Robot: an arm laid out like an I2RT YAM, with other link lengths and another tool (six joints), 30 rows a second.
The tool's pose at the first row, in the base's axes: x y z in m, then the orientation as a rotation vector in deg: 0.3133 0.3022 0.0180 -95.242 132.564 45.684
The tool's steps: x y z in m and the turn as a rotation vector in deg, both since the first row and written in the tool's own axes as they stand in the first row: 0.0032 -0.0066 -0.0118 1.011 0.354 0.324; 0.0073 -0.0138 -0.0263 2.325 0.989 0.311; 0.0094 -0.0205 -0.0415 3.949 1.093 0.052; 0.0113 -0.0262 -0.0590 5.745 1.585 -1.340; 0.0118 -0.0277 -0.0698 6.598 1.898 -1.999; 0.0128 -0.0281 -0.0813 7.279 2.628 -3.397; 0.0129 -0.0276 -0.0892 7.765 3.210 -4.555; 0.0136 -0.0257 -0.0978 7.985 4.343 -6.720; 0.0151 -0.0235 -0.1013 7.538 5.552 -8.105; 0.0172 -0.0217 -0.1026 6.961 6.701 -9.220; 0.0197 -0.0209 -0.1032 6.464 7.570 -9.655; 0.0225 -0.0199 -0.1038 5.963 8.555 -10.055; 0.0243 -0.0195 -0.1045 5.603 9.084 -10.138
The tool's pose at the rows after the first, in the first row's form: 0.3201 0.2919 0.0244 -94.768 133.140 44.216; 0.3275 0.2793 0.0325 -94.722 133.547 42.108; 0.3354 0.2682 0.0422 -94.375 133.333 39.913; 0.3427 0.2562 0.0542 -95.376 132.199 37.038; 0.3456 0.2498 0.0626 -95.893 131.699 35.623; 0.3474 0.2429 0.0717 -97.522 130.700 33.999; 0.3482 0.2388 0.0784 -98.872 129.844 32.764; 0.3475 0.2342 0.0859 -101.715 128.256 31.272; 0.3455 0.2317 0.0889 -104.165 127.515 30.695; 0.3433 0.2297 0.0896 -106.374 126.997 30.365; 0.3418 0.2275 0.0893 -107.692 127.033 30.269; 0.3400 0.2251 0.0889 -109.073 127.164 30.095; 0.3391 0.2234 0.0888 -109.738 127.377 30.142
